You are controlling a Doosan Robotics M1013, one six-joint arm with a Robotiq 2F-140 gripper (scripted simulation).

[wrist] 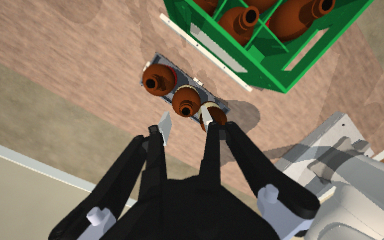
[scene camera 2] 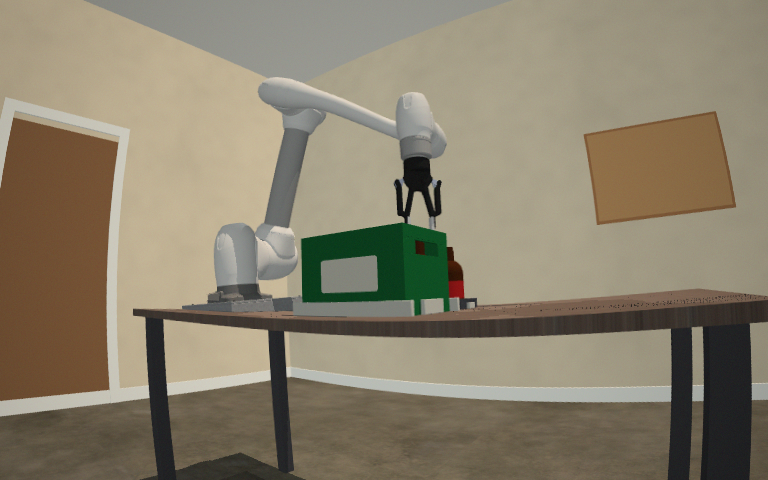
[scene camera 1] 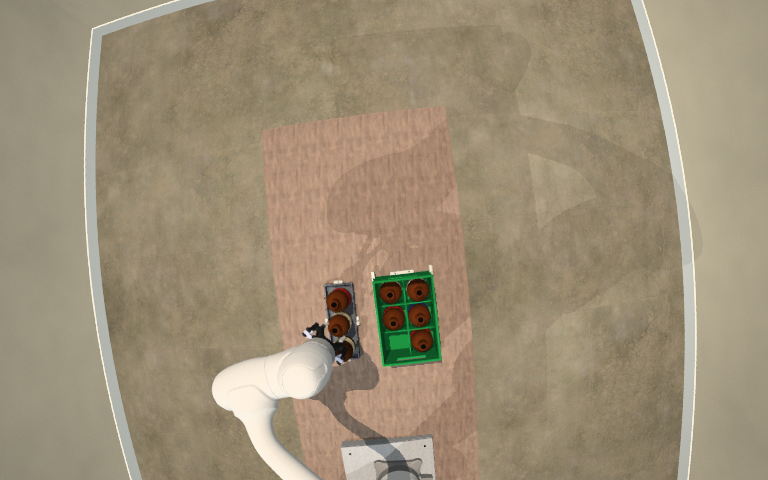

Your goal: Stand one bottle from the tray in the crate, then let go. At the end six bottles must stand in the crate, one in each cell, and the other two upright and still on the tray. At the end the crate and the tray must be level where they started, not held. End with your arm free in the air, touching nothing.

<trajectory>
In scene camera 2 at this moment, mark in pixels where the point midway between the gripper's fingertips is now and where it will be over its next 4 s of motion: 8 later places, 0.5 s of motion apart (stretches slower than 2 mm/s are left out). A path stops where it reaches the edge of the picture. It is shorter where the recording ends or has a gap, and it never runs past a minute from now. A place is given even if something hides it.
My gripper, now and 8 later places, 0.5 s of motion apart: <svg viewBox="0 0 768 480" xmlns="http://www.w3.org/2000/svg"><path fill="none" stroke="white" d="M421 241L421 243L421 249L422 255L422 258L421 258L419 255L418 251L418 249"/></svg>
</trajectory>
